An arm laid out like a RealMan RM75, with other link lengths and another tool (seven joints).
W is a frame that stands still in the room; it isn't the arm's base.
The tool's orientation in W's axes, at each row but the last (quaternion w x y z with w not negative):
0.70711, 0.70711, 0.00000, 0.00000
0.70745, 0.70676, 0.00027, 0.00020
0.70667, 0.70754, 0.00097, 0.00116
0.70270, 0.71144, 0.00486, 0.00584
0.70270, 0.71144, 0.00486, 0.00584
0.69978, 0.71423, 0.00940, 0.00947
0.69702, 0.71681, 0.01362, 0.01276
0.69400, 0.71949, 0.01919, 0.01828
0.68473, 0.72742, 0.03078, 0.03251
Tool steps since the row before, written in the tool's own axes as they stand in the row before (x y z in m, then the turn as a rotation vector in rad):
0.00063, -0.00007, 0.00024, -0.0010, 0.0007, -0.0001
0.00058, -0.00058, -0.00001, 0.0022, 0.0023, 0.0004
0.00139, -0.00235, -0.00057, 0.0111, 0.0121, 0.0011
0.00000, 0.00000, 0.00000, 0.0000, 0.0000, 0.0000
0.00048, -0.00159, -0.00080, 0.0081, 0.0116, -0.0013
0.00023, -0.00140, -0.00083, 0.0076, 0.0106, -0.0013
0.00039, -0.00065, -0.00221, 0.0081, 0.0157, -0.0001
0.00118, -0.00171, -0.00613, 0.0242, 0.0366, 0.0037
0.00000, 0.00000, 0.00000, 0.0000, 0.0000, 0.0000
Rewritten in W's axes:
0.00063, -0.00024, -0.00007, -0.0010, 0.0001, 0.0007
0.00058, 0.00001, -0.00058, 0.0022, -0.0004, 0.0023
0.00139, 0.00058, -0.00235, 0.0111, -0.0011, 0.0121
0.00000, 0.00000, 0.00000, 0.0000, 0.0000, 0.0000
0.00047, 0.00083, -0.00158, 0.0081, 0.0013, 0.0116
0.00021, 0.00086, -0.00138, 0.0076, 0.0013, 0.0106
0.00031, 0.00224, -0.00059, 0.0081, 0.0000, 0.0157
0.00085, 0.00624, -0.00149, 0.0244, -0.0037, 0.0364
0.00000, 0.00000, 0.00000, 0.0000, 0.0000, 0.0000

